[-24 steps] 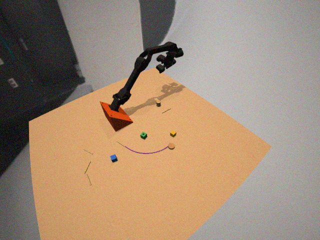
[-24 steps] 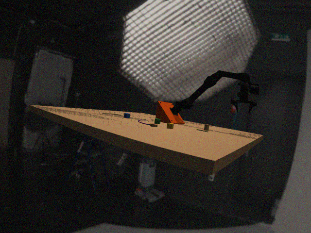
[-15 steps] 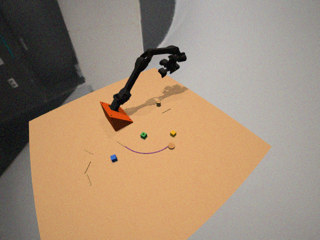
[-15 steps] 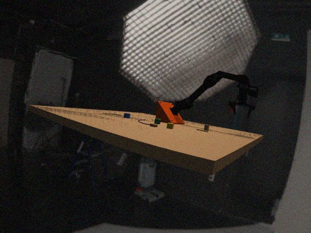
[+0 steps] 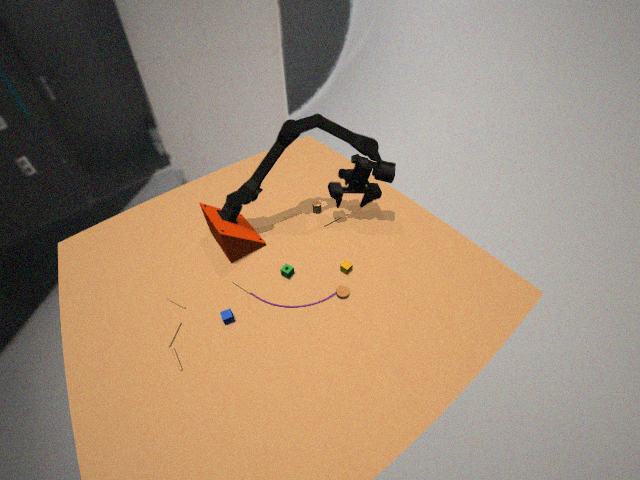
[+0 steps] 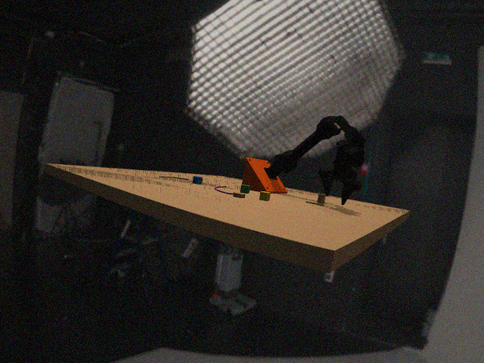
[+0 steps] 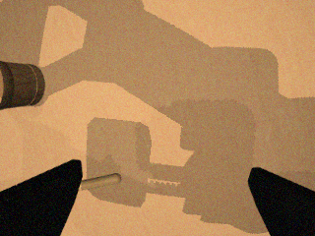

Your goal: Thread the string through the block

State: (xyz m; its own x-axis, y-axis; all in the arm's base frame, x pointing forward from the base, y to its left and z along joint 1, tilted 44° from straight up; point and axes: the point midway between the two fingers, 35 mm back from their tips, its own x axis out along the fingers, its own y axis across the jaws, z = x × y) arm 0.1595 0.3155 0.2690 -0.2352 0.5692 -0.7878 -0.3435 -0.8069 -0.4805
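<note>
My gripper tip is 33 cm to the left of the green cube, 12 cm short of it and 1 cm above it. Round my gripper tip: yellow cube: 21 cm ahead, 17 cm to the right, 1 cm below; round wooden button: 28 cm ahead, 23 cm to the right, 2 cm below; small brown cylinder: 9 cm to the right, 8 cm behind, 1 cm below.
</note>
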